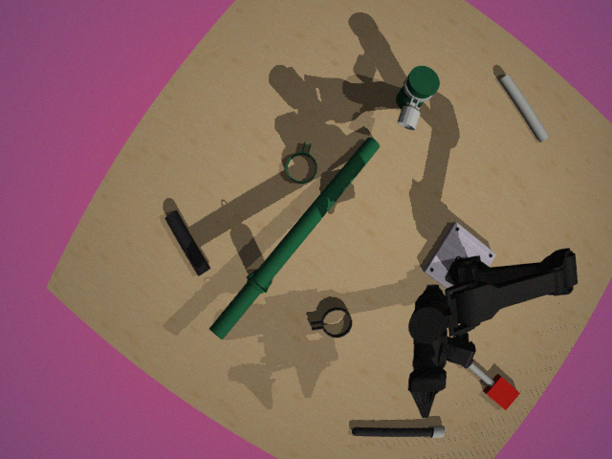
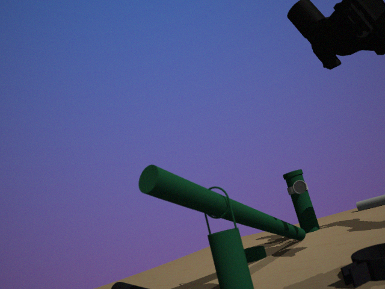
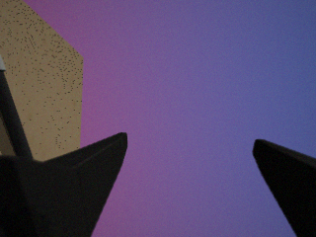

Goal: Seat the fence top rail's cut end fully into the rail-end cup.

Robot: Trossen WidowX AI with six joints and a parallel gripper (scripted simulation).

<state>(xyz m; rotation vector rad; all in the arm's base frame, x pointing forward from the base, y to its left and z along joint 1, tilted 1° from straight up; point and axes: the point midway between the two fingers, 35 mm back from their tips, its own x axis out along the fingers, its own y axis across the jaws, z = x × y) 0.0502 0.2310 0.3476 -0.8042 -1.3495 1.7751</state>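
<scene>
Right now my gripper tip is 500 mm to the left of the rail-end cup, 270 mm short of it and 230 mm above it. The rest, counted from my gripper tip: short green post (370 mm ahead, 270 mm below, 30 mm to the right); black cylinder (560 mm ahead, 360 mm below, 20 mm to the right); white tube (730 mm to the right, 360 mm below, 10 mm behind).
</scene>
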